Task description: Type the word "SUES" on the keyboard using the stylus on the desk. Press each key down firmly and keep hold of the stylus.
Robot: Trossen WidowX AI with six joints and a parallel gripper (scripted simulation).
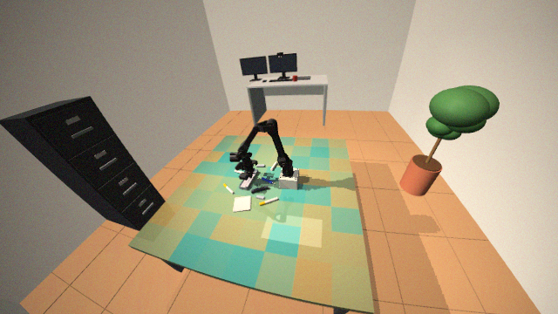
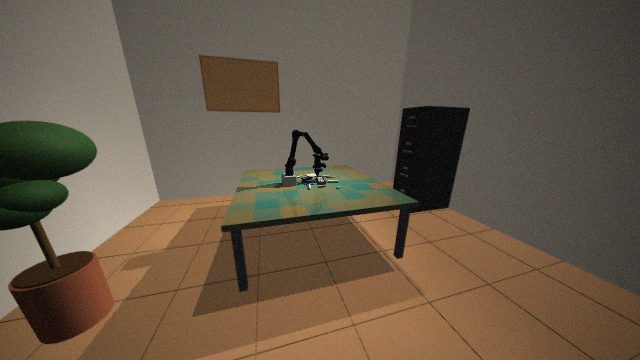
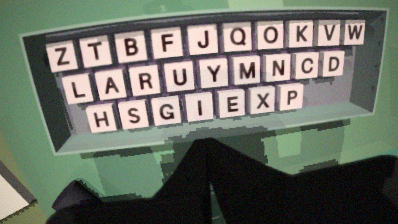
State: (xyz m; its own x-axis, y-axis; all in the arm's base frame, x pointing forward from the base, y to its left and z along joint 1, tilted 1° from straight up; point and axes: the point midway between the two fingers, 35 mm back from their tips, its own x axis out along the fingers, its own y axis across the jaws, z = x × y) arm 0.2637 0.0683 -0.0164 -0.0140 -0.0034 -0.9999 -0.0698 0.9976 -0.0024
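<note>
The blue stylus is 140 mm behind my gripper tip, 30 mm to the right of it and 30 mm below it. From my gripper tip the other things lie so: white notepad: 30 mm behind, 200 mm to the left, 40 mm below; black bar: 90 mm behind, 60 mm to the left, 30 mm below; grey stylus tip: 170 mm behind, 30 mm to the right, 30 mm below.
</note>
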